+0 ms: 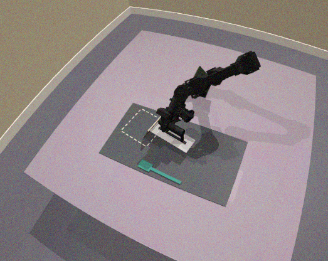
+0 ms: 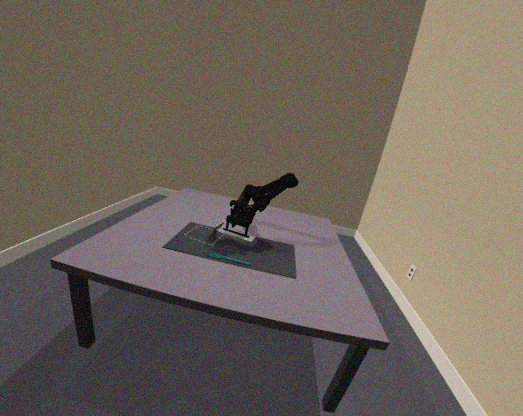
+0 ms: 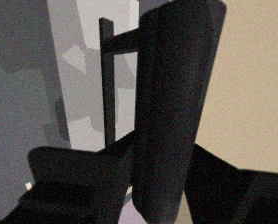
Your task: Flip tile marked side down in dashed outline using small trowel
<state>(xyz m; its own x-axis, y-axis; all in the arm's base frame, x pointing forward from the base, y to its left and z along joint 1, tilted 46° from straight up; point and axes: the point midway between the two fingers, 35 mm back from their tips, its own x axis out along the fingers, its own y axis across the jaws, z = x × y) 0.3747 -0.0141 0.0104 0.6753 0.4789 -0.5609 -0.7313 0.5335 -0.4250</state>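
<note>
The dark mat lies 4 cm to the left of my gripper tip and 13 cm below it. Round my gripper tip: teal flat tool (14 cm ahead, 3 cm to the left, 11 cm below); tan square tile (3 cm behind, 9 cm to the right, 6 cm below).
</note>
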